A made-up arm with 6 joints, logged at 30 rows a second.
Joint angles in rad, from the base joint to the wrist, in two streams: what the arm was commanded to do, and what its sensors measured. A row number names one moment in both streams.
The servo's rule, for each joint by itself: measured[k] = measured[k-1] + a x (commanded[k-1-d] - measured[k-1]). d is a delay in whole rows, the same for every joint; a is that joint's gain. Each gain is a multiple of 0.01, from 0.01 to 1. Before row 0 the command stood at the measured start. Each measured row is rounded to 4 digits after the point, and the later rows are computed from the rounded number. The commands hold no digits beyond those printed.
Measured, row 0:
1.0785 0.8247 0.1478 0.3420 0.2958 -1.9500
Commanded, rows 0 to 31:
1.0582 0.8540 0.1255 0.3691 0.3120 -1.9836
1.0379 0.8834 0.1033 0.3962 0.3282 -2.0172
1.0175 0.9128 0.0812 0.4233 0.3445 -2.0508
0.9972 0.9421 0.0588 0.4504 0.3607 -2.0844
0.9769 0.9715 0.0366 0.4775 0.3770 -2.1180
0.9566 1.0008 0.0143 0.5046 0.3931 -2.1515
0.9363 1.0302 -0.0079 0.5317 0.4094 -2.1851
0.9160 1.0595 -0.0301 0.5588 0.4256 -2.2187
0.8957 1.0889 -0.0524 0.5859 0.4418 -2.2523
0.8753 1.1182 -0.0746 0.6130 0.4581 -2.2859
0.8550 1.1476 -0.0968 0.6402 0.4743 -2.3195
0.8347 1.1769 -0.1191 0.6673 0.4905 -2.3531
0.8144 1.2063 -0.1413 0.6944 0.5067 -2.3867
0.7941 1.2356 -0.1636 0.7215 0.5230 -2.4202
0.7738 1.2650 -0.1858 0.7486 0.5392 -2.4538
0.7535 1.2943 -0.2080 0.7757 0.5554 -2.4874
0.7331 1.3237 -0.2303 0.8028 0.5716 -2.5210
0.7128 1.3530 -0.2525 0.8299 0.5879 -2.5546
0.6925 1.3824 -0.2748 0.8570 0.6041 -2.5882
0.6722 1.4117 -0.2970 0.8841 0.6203 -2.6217
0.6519 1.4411 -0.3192 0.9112 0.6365 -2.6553
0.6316 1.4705 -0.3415 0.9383 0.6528 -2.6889
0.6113 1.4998 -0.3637 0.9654 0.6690 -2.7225
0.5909 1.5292 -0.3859 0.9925 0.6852 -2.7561
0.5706 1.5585 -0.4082 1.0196 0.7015 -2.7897
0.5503 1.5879 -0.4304 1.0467 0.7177 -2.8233
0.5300 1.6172 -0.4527 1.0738 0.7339 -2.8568
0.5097 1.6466 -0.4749 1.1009 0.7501 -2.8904
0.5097 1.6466 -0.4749 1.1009 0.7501 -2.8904
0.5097 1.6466 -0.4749 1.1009 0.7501 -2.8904
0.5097 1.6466 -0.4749 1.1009 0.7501 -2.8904
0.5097 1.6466 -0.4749 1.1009 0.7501 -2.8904
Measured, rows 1 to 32:
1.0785 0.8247 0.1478 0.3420 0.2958 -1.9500
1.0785 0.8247 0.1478 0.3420 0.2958 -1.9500
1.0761 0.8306 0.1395 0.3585 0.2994 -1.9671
1.0715 0.8412 0.1261 0.3815 0.3057 -1.9927
1.0650 0.8555 0.1095 0.4070 0.3142 -2.0223
1.0569 0.8728 0.0907 0.4335 0.3244 -2.0540
1.0473 0.8925 0.0707 0.4603 0.3360 -2.0866
1.0364 0.9142 0.0498 0.4873 0.3486 -2.1197
1.0244 0.9374 0.0285 0.5144 0.3620 -2.1531
1.0114 0.9618 0.0068 0.5415 0.3760 -2.1866
0.9975 0.9872 -0.0151 0.5686 0.3905 -2.2201
0.9828 1.0134 -0.0371 0.5957 0.4054 -2.2537
0.9675 1.0402 -0.0592 0.6228 0.4206 -2.2873
0.9516 1.0675 -0.0814 0.6499 0.4360 -2.3209
0.9351 1.0953 -0.1036 0.6770 0.4516 -2.3545
0.9182 1.1234 -0.1258 0.7041 0.4673 -2.3880
0.9009 1.1517 -0.1480 0.7312 0.4831 -2.4216
0.8832 1.1802 -0.1702 0.7583 0.4990 -2.4552
0.8652 1.2089 -0.1924 0.7854 0.5150 -2.4888
0.8469 1.2377 -0.2146 0.8125 0.5310 -2.5224
0.8284 1.2666 -0.2369 0.8396 0.5471 -2.5560
0.8097 1.2956 -0.2591 0.8667 0.5632 -2.5895
0.7908 1.3247 -0.2813 0.8938 0.5793 -2.6231
0.7717 1.3539 -0.3036 0.9209 0.5955 -2.6567
0.7525 1.3831 -0.3258 0.9480 0.6117 -2.6903
0.7331 1.4123 -0.3480 0.9751 0.6279 -2.7239
0.7136 1.4415 -0.3703 1.0022 0.6441 -2.7575
0.6940 1.4708 -0.3925 1.0293 0.6603 -2.7911
0.6743 1.5001 -0.4148 1.0564 0.6765 -2.8246
0.6545 1.5294 -0.4370 1.0835 0.6927 -2.8582
0.6371 1.5528 -0.4510 1.0941 0.7053 -2.8746
0.6218 1.5716 -0.4598 1.0982 0.7152 -2.8827
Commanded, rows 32 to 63:
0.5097 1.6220 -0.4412 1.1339 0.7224 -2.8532
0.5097 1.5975 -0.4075 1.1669 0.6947 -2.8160
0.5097 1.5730 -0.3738 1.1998 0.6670 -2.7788
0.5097 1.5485 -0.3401 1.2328 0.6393 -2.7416
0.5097 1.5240 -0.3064 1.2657 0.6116 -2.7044
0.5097 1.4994 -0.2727 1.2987 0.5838 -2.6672
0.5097 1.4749 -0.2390 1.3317 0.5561 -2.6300
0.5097 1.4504 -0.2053 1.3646 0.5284 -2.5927
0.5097 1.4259 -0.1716 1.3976 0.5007 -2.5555
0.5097 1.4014 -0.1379 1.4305 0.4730 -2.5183
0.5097 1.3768 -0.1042 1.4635 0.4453 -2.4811
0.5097 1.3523 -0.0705 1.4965 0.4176 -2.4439
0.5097 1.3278 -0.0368 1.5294 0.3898 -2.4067
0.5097 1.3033 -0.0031 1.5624 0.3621 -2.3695
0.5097 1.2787 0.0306 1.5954 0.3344 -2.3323
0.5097 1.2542 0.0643 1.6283 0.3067 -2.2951
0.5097 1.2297 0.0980 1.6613 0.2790 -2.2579
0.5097 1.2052 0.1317 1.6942 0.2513 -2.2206
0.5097 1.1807 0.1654 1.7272 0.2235 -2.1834
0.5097 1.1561 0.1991 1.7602 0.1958 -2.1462
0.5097 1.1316 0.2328 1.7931 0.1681 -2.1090
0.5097 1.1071 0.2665 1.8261 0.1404 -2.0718
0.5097 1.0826 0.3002 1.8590 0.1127 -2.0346
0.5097 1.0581 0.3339 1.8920 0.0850 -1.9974
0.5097 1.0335 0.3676 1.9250 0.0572 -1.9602
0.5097 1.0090 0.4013 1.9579 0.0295 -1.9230
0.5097 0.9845 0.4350 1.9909 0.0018 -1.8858
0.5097 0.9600 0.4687 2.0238 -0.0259 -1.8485
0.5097 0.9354 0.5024 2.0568 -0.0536 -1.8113
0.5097 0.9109 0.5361 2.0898 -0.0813 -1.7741
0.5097 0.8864 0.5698 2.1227 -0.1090 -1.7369
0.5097 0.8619 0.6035 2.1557 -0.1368 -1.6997
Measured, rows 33 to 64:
0.6083 1.5866 -0.4654 1.0998 0.7229 -2.8866
0.5965 1.5986 -0.4689 1.1005 0.7289 -2.8885
0.5861 1.6033 -0.4587 1.1209 0.7275 -2.8705
0.5769 1.6021 -0.4398 1.1490 0.7203 -2.8427
0.5688 1.5963 -0.4154 1.1800 0.7086 -2.8101
0.5617 1.5867 -0.3875 1.2122 0.6934 -2.7752
0.5555 1.5742 -0.3575 1.2448 0.6754 -2.7391
0.5500 1.5592 -0.3261 1.2777 0.6552 -2.7024
0.5452 1.5423 -0.2939 1.3106 0.6334 -2.6655
0.5409 1.5239 -0.2611 1.3435 0.6103 -2.6284
0.5372 1.5043 -0.2280 1.3765 0.5862 -2.5912
0.5339 1.4837 -0.1947 1.4094 0.5613 -2.5540
0.5310 1.4623 -0.1612 1.4424 0.5358 -2.5168
0.5284 1.4403 -0.1276 1.4754 0.5098 -2.4796
0.5262 1.4178 -0.0940 1.5083 0.4834 -2.4424
0.5242 1.3949 -0.0604 1.5413 0.4567 -2.4052
0.5225 1.3717 -0.0267 1.5743 0.4298 -2.3680
0.5210 1.3482 0.0070 1.6072 0.4027 -2.3308
0.5196 1.3245 0.0407 1.6402 0.3755 -2.2936
0.5184 1.3006 0.0744 1.6731 0.3482 -2.2564
0.5174 1.2766 0.1081 1.7061 0.3208 -2.2192
0.5165 1.2525 0.1418 1.7391 0.2933 -2.1820
0.5157 1.2283 0.1755 1.7720 0.2658 -2.1448
0.5150 1.2041 0.2092 1.8050 0.2382 -2.1076
0.5144 1.1798 0.2429 1.8379 0.2106 -2.0704
0.5138 1.1555 0.2766 1.8709 0.1830 -2.0332
0.5133 1.1311 0.3103 1.9039 0.1553 -1.9960
0.5129 1.1067 0.3440 1.9368 0.1276 -1.9588
0.5125 1.0823 0.3777 1.9698 0.0999 -1.9216
0.5122 1.0578 0.4114 2.0027 0.0722 -1.8843
0.5119 1.0333 0.4451 2.0357 0.0445 -1.8471
0.5116 1.0088 0.4788 2.0687 0.0168 -1.8099

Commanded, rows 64 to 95:
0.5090 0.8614 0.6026 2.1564 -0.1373 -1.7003
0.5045 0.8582 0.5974 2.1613 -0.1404 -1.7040
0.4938 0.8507 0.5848 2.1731 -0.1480 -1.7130
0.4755 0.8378 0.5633 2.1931 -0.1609 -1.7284
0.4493 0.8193 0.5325 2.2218 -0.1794 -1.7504
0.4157 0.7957 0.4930 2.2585 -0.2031 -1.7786
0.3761 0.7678 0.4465 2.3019 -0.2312 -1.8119
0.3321 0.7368 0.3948 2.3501 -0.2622 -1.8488
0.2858 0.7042 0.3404 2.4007 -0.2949 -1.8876
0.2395 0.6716 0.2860 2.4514 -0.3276 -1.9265
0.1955 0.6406 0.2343 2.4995 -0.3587 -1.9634
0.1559 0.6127 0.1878 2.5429 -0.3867 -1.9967
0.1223 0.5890 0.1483 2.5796 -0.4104 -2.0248
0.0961 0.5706 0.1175 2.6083 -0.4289 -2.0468
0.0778 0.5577 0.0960 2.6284 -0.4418 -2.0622
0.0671 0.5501 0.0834 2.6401 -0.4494 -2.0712
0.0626 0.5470 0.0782 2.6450 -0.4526 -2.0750
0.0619 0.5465 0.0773 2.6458 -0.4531 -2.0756
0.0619 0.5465 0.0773 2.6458 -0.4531 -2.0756
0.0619 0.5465 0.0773 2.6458 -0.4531 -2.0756
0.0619 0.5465 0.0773 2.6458 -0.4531 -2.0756
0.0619 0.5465 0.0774 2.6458 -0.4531 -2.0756
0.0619 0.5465 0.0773 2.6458 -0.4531 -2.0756
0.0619 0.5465 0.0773 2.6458 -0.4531 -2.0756
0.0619 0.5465 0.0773 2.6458 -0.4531 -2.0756
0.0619 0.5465 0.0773 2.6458 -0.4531 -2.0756
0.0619 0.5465 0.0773 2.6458 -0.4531 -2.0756
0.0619 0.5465 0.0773 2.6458 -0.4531 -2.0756
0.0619 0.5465 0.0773 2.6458 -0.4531 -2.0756
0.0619 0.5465 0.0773 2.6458 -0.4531 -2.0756
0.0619 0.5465 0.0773 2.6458 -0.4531 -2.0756
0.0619 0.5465 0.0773 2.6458 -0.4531 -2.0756
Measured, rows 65 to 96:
0.5114 0.9843 0.5125 2.1016 -0.0109 -1.7727
0.5112 0.9598 0.5462 2.1346 -0.0386 -1.7355
0.5109 0.9401 0.5671 2.1479 -0.0603 -1.7175
0.5101 0.9237 0.5783 2.1561 -0.0779 -1.7106
0.5081 0.9091 0.5807 2.1665 -0.0933 -1.7118
0.5042 0.8948 0.5743 2.1827 -0.1082 -1.7203
0.4976 0.8797 0.5588 2.2066 -0.1239 -1.7357
0.4878 0.8629 0.5345 2.2383 -0.1413 -1.7576
0.4744 0.8439 0.5019 2.2771 -0.1611 -1.7853
0.4573 0.8225 0.4623 2.3216 -0.1833 -1.8177
0.4367 0.7988 0.4172 2.3699 -0.2079 -1.8533
0.4130 0.7734 0.3687 2.4196 -0.2342 -1.8906
0.3869 0.7468 0.3190 2.4683 -0.2616 -1.9277
0.3592 0.7200 0.2705 2.5138 -0.2891 -1.9629
0.3308 0.6938 0.2253 2.5539 -0.3158 -1.9945
0.3026 0.6692 0.1854 2.5871 -0.3407 -2.0212
0.2756 0.6469 0.1523 2.6123 -0.3629 -2.0421
0.2506 0.6275 0.1268 2.6293 -0.3819 -2.0569
0.2280 0.6114 0.1088 2.6389 -0.3975 -2.0661
0.2081 0.5984 0.0971 2.6431 -0.4097 -2.0709
0.1906 0.5880 0.0898 2.6447 -0.4192 -2.0733
0.1752 0.5797 0.0852 2.6454 -0.4267 -2.0745
0.1616 0.5731 0.0823 2.6456 -0.4325 -2.0751
0.1496 0.5678 0.0805 2.6457 -0.4370 -2.0754
0.1391 0.5635 0.0793 2.6458 -0.4405 -2.0755
0.1298 0.5601 0.0786 2.6458 -0.4433 -2.0756
0.1217 0.5574 0.0781 2.6458 -0.4455 -2.0756
0.1145 0.5552 0.0778 2.6458 -0.4472 -2.0756
0.1082 0.5535 0.0776 2.6458 -0.4485 -2.0756
0.1026 0.5521 0.0775 2.6458 -0.4495 -2.0756
0.0977 0.5510 0.0774 2.6458 -0.4503 -2.0756
0.0934 0.5501 0.0774 2.6458 -0.4509 -2.0756

